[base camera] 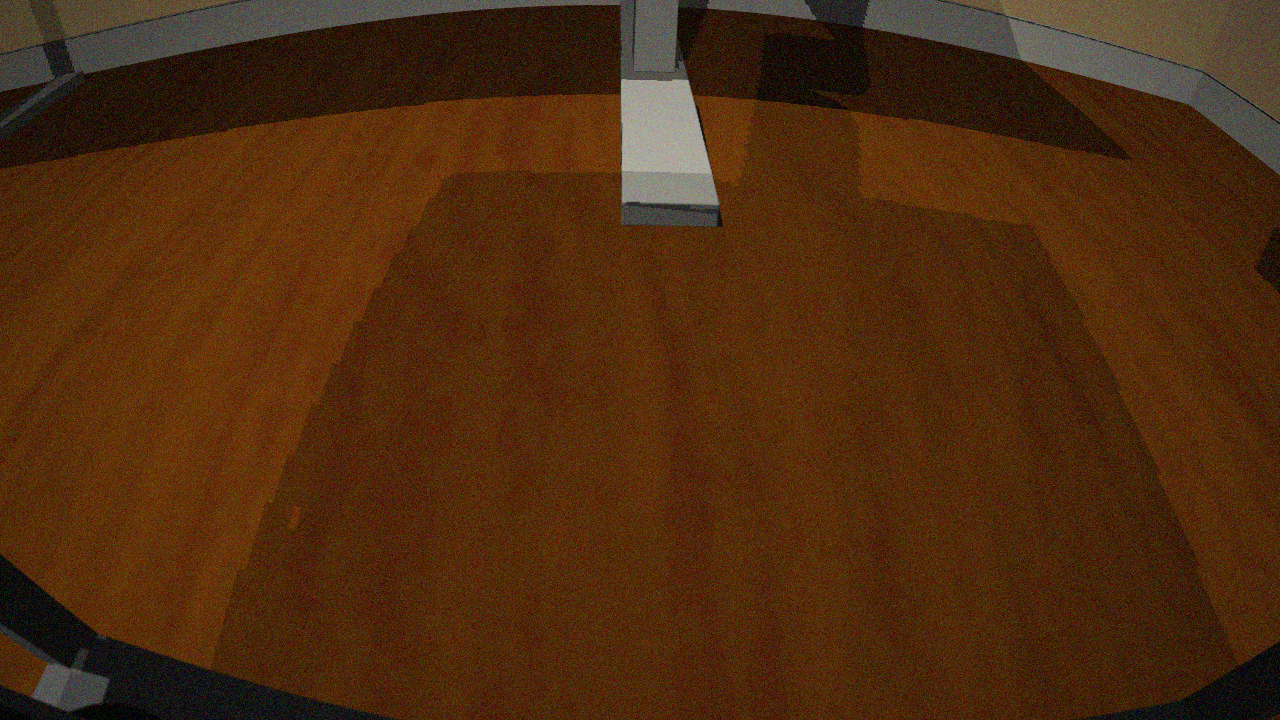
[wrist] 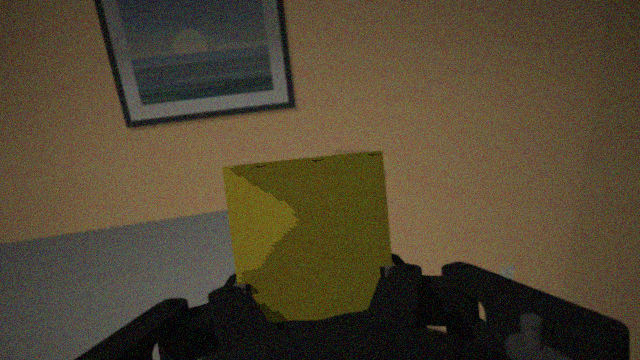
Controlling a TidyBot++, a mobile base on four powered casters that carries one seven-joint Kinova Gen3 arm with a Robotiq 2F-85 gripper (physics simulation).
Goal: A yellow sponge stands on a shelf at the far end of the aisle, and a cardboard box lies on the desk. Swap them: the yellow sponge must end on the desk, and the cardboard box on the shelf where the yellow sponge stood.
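Places are measured from the arm's base along level axes (x right, y back, z down), in centimetres.
Pixels of known places: gripper, fingertip midpoint: point(wrist: 315, 272).
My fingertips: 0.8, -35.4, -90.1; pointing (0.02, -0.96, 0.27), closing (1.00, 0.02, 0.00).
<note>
Behind a point stands the place of what it marks, as x, y, z.
The yellow sponge point(wrist: 320, 225) @[1.1, -32.7, -94.0] is between the fingertips in the wrist view, its broad face toward the camera, partly in shadow. My gripper point(wrist: 315, 272) @[0.8, -35.4, -90.1] is shut on the yellow sponge, one dark finger at each side of its lower part. A grey surface point(wrist: 115, 270) @[-50.9, -98.7, -55.3], which looks like the desk top, shows at the lower left of the wrist view, behind the sponge and the left finger. The cardboard box and the shelf do not show in either view.
In the base view, a pale leg with a flat foot point(base camera: 666, 134) stands on the wooden floor point(base camera: 662, 402) @[0.3, -41.3, 39.7] straight ahead. Another grey foot point(base camera: 40, 102) @[-124.2, -105.6, 37.8] is at the far left. A wall with a grey baseboard point(base camera: 358, 22) @[-58.9, -130.6, 39.5] runs behind them. A framed picture point(wrist: 205, 65) @[-24.7, -131.8, -104.5] hangs on the wall.
</note>
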